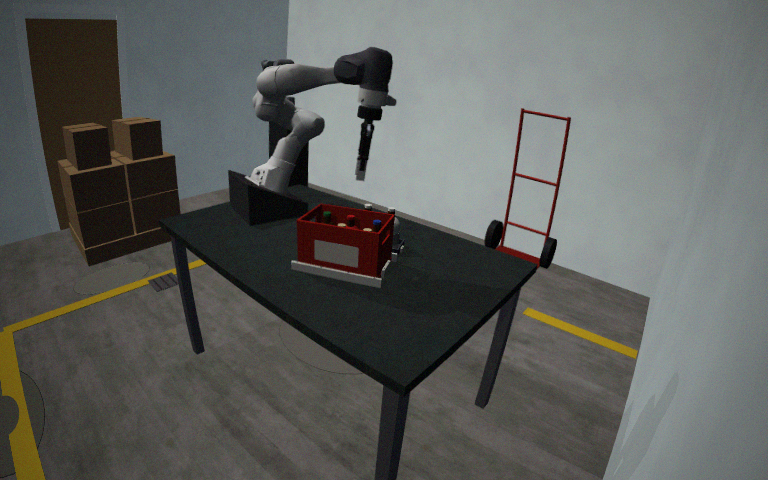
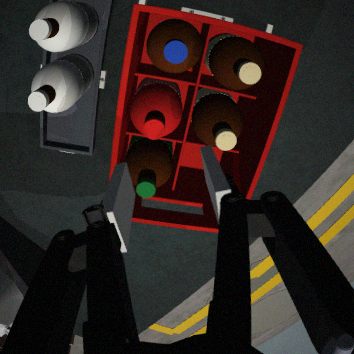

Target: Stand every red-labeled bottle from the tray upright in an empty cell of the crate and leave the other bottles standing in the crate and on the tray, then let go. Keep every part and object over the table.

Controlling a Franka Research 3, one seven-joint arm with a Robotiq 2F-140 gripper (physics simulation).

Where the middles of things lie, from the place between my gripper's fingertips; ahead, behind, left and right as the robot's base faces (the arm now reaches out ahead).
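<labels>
Hand position relative to the red-labeled bottle [image 2: 155, 110]: my hand is 30 mm past it and 220 mm above it. Counted from my hand, the green-capped bottle [image 2: 149, 161] is 30 mm to the right, 110 mm behind and 220 mm below; the blue-capped bottle [image 2: 174, 45] is 30 mm to the left, 60 mm ahead and 220 mm below.
</labels>
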